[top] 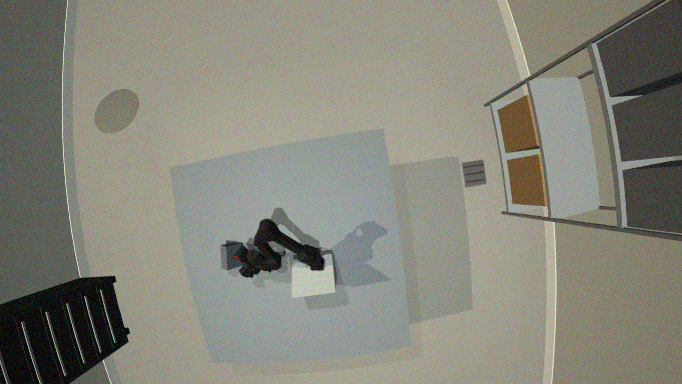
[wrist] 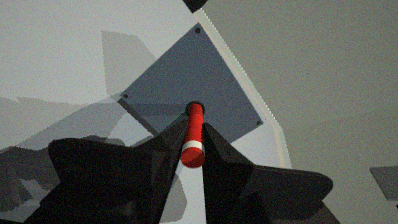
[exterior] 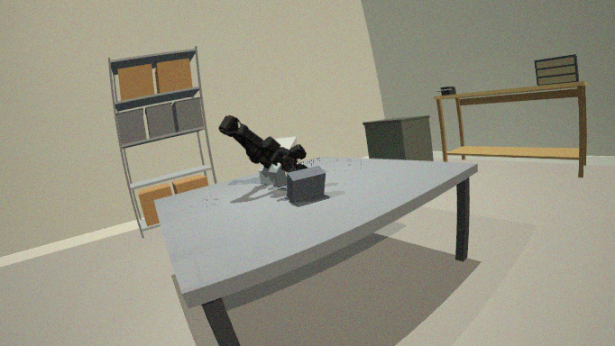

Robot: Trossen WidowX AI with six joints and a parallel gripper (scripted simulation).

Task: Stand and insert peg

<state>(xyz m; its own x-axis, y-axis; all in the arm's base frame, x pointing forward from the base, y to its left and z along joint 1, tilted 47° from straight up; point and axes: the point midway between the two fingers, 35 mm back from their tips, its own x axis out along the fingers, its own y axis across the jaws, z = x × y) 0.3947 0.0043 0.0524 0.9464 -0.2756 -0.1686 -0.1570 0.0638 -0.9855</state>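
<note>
Right now my gripper tip is 60 mm short of the sloped grey panel and 30 mm above it. Also, from my gripper tip: red peg 10 mm behind, 10 mm above.
</note>
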